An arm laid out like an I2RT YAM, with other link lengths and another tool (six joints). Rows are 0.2 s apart.
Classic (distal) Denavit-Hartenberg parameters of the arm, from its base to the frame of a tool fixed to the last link. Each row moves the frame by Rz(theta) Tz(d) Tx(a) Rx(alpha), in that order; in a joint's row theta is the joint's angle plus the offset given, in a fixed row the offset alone. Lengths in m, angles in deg.
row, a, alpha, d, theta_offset
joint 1, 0.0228, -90, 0.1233, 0
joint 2, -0.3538, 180, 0, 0
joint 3, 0.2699, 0, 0, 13.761
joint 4, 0.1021, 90, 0.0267, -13.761
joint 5, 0, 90, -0.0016, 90
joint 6, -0.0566, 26, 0.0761, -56.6
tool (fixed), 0, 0, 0.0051, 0
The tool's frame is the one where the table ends.
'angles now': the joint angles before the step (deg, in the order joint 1, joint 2, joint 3, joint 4, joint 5, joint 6). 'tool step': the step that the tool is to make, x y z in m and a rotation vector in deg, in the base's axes. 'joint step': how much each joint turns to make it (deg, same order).
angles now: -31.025 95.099 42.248 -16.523 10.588 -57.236
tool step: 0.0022 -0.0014 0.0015 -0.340 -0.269 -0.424
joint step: 0.001 0.089 0.469 -0.039 0.294 0.349
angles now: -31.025 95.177 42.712 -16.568 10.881 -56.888
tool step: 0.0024 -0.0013 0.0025 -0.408 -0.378 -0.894
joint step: 0.003 -0.008 0.629 -0.256 0.468 0.796
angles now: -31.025 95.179 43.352 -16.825 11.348 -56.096
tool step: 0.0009 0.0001 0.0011 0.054 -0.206 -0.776
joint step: 0.002 0.000 0.338 -0.347 0.141 0.796
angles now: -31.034 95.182 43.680 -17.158 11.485 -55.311
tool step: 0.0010 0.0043 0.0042 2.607 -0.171 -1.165
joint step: 0.014 -0.120 1.469 -3.145 -1.760 1.953
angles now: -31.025 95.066 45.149 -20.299 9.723 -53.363
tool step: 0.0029 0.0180 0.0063 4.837 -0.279 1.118
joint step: 2.004 -1.000 1.153 -4.637 -3.822 2.235
